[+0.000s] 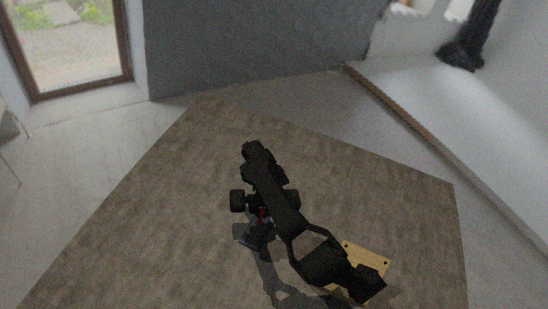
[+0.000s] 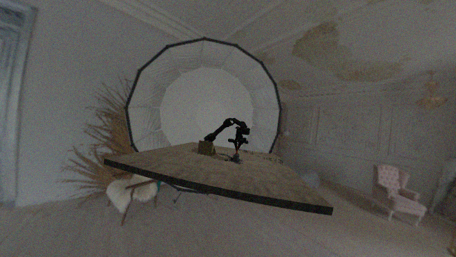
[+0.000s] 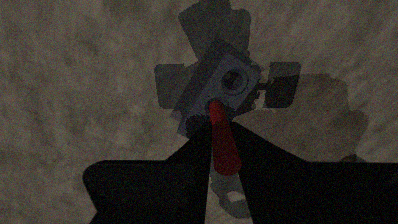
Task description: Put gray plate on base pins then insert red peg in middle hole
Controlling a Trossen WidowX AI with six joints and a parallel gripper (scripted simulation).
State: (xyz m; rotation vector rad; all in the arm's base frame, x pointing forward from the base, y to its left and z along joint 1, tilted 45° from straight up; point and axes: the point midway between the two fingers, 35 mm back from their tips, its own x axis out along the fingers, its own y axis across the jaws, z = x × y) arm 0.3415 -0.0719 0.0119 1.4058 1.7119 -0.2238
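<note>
Right now the red peg is right at my gripper tip. Also, from my gripper tip: gray plate: 5 cm below.
</note>
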